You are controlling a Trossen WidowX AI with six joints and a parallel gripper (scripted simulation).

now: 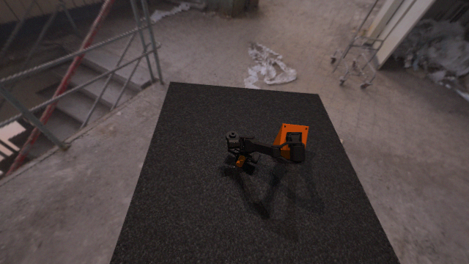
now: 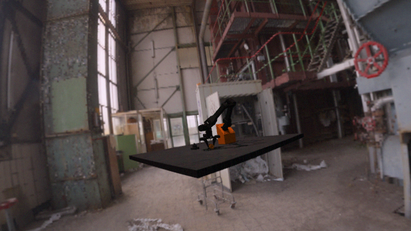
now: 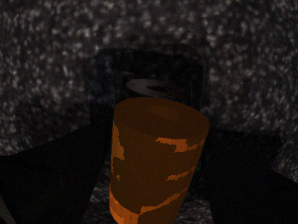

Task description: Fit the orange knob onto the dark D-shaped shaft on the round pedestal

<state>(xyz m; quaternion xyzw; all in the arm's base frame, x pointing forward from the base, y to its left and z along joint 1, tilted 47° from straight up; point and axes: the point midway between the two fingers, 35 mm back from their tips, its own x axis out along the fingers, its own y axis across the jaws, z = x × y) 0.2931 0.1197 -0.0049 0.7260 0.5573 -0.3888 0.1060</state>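
Right now the orange knob is 10 mm ahead of my gripper tip, 10 mm to the left of it and 10 mm above it. Round my gripper tip: pedestal 50 mm ahead, 180 mm to the right, 20 mm above.
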